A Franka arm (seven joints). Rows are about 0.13 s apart.
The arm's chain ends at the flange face. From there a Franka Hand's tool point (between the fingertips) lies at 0.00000 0.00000 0.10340 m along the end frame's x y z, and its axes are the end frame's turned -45 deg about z.
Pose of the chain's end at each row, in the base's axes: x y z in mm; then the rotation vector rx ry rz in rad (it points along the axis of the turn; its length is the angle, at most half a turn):
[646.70 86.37 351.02 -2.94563 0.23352 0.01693]
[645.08 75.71 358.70 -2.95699 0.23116 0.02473]
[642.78 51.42 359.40 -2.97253 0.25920 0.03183]
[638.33 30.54 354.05 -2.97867 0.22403 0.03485]
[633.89 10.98 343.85 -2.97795 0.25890 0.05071]
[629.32 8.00 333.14 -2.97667 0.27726 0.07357]
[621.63 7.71 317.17 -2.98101 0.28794 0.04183]
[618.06 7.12 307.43 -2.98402 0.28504 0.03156]
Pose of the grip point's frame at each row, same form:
[647.05 105.59 249.42 -2.81889 -0.91413 -0.09047]
[644.78 93.84 256.90 -2.82617 -0.91992 -0.07716]
[642.01 67.78 257.31 -2.84870 -0.89909 -0.06084]
[637.13 46.57 251.91 -2.84005 -0.93370 -0.05623]
[631.77 26.88 241.70 -2.84917 -0.90005 -0.04024]
[625.73 23.96 231.04 -2.85002 -0.88106 -0.01863]
[620.22 23.00 214.92 -2.86469 -0.87489 -0.04542]
[617.31 22.08 205.12 -2.86844 -0.87935 -0.05353]

